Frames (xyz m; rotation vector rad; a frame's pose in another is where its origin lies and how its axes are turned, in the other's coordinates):
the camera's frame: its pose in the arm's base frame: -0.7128 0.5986 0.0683 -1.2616 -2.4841 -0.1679
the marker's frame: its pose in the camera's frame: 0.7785 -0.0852 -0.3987 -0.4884 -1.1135 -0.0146
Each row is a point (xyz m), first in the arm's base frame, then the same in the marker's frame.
Working: the arm's base frame: its pose in the marker's frame: -0.5658 -0.1898 1.5672 -1.0796 -2.0071 -0.0453

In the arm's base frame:
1: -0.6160 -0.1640 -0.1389
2: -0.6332 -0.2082 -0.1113
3: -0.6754 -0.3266 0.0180
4: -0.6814 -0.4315 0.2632
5: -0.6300 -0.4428 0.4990
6: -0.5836 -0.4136 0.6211
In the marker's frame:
1: -0.4177 -0.7617 1.2904
2: -0.4620 -0.7904 1.2753
3: -0.6179 -0.8431 1.2015
4: -0.8501 -0.8178 1.0727
5: -1.0264 -0.6987 0.9583
6: -1.0986 -0.6017 0.9010

